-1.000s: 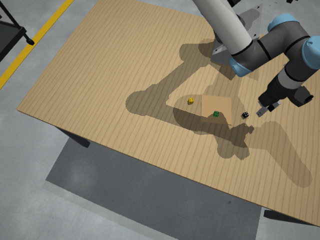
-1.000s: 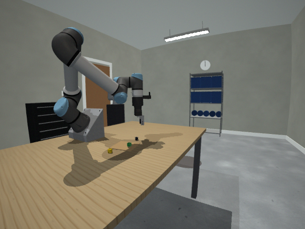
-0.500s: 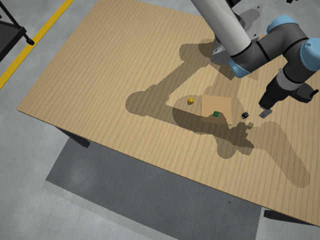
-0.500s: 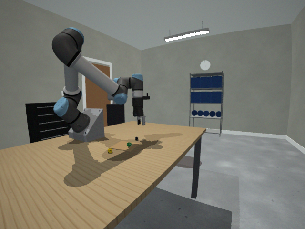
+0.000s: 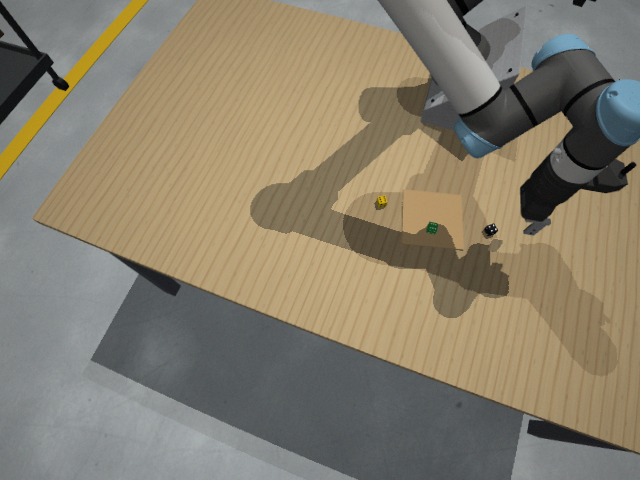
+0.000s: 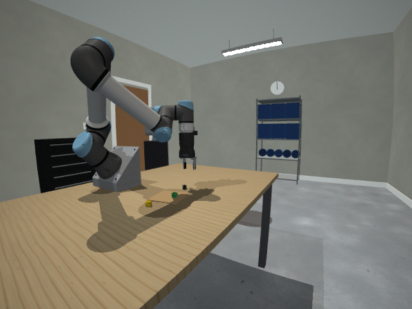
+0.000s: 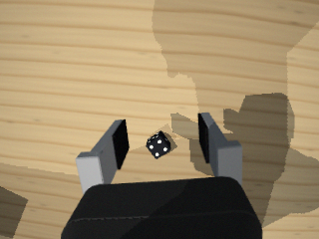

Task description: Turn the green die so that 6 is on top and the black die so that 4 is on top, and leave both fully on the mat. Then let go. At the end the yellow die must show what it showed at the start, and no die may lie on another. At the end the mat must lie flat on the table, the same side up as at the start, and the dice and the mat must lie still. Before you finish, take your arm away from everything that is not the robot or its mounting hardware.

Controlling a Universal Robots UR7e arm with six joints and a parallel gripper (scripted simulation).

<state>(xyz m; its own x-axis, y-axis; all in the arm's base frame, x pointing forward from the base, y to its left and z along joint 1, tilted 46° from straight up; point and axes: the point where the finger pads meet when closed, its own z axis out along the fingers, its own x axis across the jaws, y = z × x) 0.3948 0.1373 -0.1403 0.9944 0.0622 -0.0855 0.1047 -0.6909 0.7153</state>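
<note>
Right now the black die is 1 cm behind my hand, 4 cm to the right of it and 10 cm below it. The rest, counted from my hand: green die: 3 cm ahead, 18 cm to the right, 10 cm below; then yellow die: 1 cm behind, 30 cm to the right, 10 cm below; then tan mat: 18 cm to the right, 11 cm below.
</note>
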